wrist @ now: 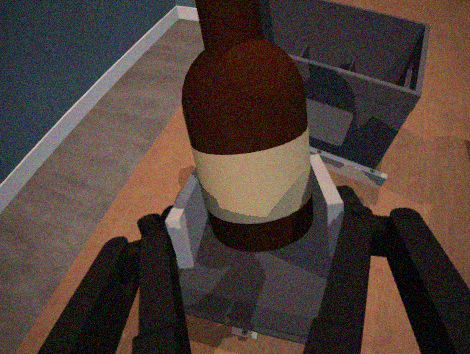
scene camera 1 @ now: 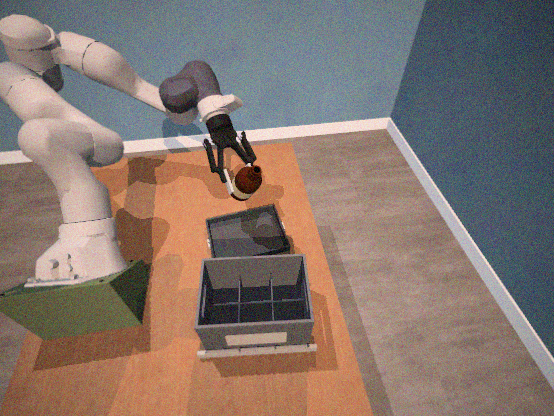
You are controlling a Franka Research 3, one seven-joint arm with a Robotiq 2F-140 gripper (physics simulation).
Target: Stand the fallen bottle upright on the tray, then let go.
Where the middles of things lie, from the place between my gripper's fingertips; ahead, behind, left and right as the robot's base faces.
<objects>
Right now my hand is 1 cm short of the brown bottle [scene camera 1: 248, 179], 1 cm to the left of it and 4 cm below it.
</objects>
